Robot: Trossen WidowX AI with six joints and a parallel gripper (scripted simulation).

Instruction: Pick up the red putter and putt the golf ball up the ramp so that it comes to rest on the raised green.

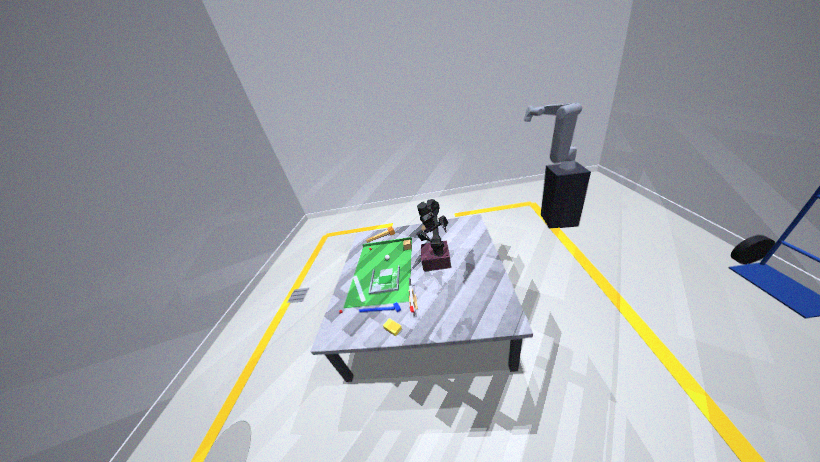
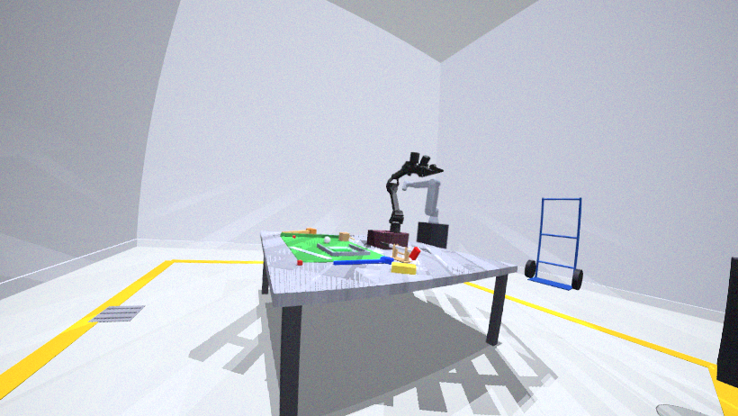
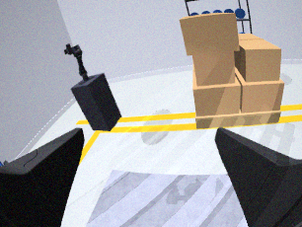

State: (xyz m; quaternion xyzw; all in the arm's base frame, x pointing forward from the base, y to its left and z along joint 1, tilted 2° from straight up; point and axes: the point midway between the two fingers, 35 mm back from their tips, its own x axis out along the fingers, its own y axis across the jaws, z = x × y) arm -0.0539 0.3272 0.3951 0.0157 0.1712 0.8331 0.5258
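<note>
The wooden stand lies 470 mm below my gripper tip, 240 mm ahead of it and 20 mm to the left of it. The rest, counted from my gripper tip: blue putter (490 mm below, 450 mm ahead, 80 mm to the left); yellow block (490 mm below, 340 mm ahead, 220 mm to the left); grey-framed platform (500 mm below, 480 mm ahead, 180 mm to the right).
</note>
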